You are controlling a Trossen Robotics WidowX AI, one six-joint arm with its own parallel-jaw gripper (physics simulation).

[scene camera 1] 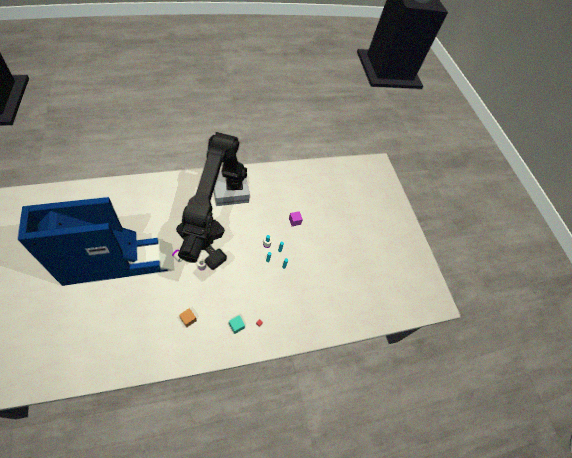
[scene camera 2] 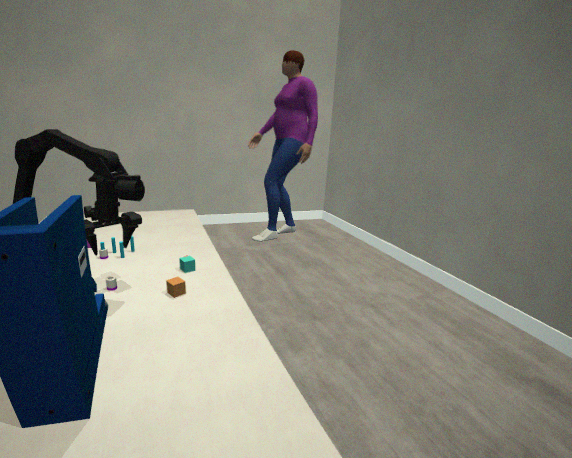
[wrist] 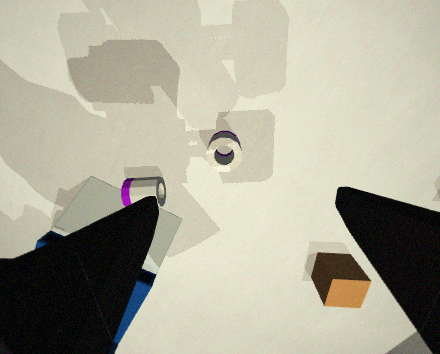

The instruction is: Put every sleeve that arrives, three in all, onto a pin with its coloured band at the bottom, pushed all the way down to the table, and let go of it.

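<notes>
My gripper (scene camera 2: 111,249) (wrist: 245,200) is open and empty, above the table beside the chute's mouth. A pale grey sleeve (scene camera 1: 201,265) (scene camera 2: 111,283) (wrist: 224,166) stands upright below it, its purple band at the bottom. A second sleeve (scene camera 1: 176,255) (wrist: 145,190) lies on its side at the chute's end, partly hidden by the arm in scene camera 1. A third sleeve (scene camera 1: 267,244) (scene camera 2: 104,253) sits low around a cyan pin (scene camera 1: 268,237), band down. Three bare cyan pins (scene camera 1: 281,246) (scene camera 1: 269,257) (scene camera 1: 285,263) stand beside it.
The blue chute (scene camera 1: 85,260) (scene camera 2: 50,320) stands at the left in scene camera 1. An orange cube (scene camera 1: 188,317) (scene camera 2: 176,287) (wrist: 347,293), a teal cube (scene camera 1: 237,324) (scene camera 2: 187,264), a small red cube (scene camera 1: 259,323) and a magenta cube (scene camera 1: 296,218) lie on the table. A person (scene camera 2: 295,110) stands beyond the table.
</notes>
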